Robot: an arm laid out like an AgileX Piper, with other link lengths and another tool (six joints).
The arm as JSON. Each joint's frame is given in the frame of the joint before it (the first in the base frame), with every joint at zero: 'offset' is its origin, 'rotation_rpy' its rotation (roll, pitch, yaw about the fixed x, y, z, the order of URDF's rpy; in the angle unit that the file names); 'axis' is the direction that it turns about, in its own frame. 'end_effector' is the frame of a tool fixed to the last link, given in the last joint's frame.
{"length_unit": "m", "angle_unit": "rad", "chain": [
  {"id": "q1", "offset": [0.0, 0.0, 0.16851], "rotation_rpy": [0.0, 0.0, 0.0], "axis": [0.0, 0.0, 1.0]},
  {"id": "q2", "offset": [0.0, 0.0, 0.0], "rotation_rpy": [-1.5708, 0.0, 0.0], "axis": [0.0, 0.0, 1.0]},
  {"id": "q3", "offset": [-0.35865, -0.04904, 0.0], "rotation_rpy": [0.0, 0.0, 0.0], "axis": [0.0, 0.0, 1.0]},
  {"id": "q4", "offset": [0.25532, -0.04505, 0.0], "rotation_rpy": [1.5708, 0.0, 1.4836], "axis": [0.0, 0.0, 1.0]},
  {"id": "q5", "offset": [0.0, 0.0, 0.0], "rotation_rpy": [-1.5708, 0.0, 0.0], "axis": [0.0, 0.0, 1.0]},
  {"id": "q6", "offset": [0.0, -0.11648, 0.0], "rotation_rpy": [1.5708, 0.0, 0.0], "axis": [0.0, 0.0, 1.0]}
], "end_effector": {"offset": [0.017, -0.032, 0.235], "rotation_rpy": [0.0, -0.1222, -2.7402]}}
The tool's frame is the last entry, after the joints.
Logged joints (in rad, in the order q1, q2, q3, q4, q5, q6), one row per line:
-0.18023 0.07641 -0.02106 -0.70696 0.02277 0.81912
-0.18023 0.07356 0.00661 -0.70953 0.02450 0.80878
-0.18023 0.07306 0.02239 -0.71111 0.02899 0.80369
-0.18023 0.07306 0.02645 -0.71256 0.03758 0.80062
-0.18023 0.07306 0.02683 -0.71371 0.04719 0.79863
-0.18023 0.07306 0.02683 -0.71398 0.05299 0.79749
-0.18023 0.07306 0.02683 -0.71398 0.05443 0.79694
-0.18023 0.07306 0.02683 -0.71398 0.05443 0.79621
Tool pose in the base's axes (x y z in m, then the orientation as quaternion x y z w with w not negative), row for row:
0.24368 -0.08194 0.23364 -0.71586 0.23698 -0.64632 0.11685
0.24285 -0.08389 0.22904 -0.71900 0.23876 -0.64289 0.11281
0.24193 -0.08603 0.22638 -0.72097 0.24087 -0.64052 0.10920
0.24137 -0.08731 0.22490 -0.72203 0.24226 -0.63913 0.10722
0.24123 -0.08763 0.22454 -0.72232 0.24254 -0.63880 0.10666
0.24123 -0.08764 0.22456 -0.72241 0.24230 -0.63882 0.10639
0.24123 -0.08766 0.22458 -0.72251 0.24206 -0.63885 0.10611
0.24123 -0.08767 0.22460 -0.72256 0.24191 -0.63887 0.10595
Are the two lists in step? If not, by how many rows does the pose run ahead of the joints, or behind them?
The pose runs 2 rows ahead of the joints: the pose in row i belongs to the joints in row i + 2.
